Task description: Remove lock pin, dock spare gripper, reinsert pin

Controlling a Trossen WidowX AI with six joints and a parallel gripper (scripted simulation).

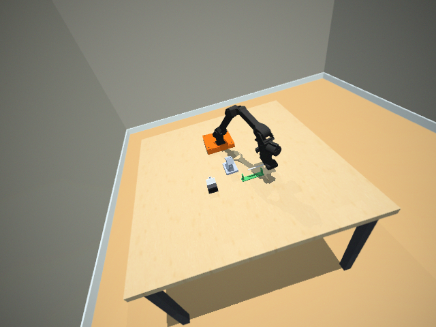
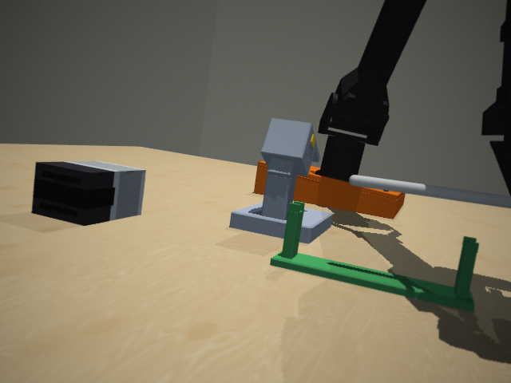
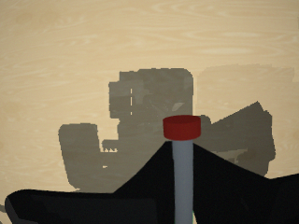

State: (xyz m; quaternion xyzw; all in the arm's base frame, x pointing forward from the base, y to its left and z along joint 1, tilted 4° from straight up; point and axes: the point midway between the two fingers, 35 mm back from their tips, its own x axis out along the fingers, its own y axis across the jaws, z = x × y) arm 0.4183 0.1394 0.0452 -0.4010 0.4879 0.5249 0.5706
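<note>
My gripper tip is 10 cm to the left of the green rack, 2 cm above it and 1 cm past it. Round my gripper tip: grey mount 19 cm to the right, 15 cm behind, 1 cm above; spare gripper 35 cm to the right, 8 cm behind, 2 cm below.
</note>
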